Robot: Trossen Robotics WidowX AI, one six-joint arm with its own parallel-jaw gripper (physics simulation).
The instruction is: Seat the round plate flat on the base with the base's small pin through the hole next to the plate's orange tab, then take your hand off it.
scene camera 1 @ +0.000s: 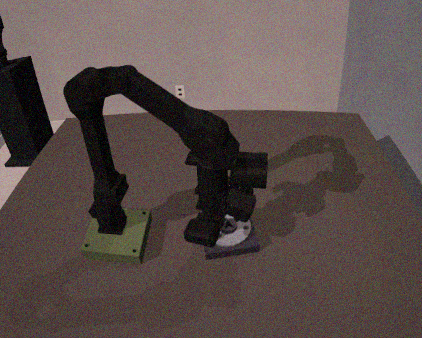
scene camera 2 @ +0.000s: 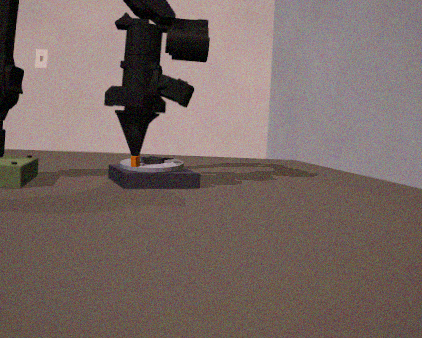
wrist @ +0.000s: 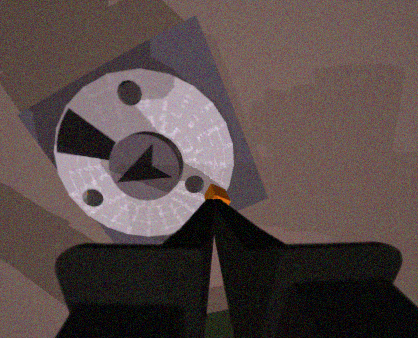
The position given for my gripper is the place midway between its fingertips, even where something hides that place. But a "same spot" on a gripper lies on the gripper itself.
my gripper: scene camera 1; scene camera 2 135, 155; wrist
same spot on my gripper: (wrist: 266, 281) = (scene camera 1: 222, 217)
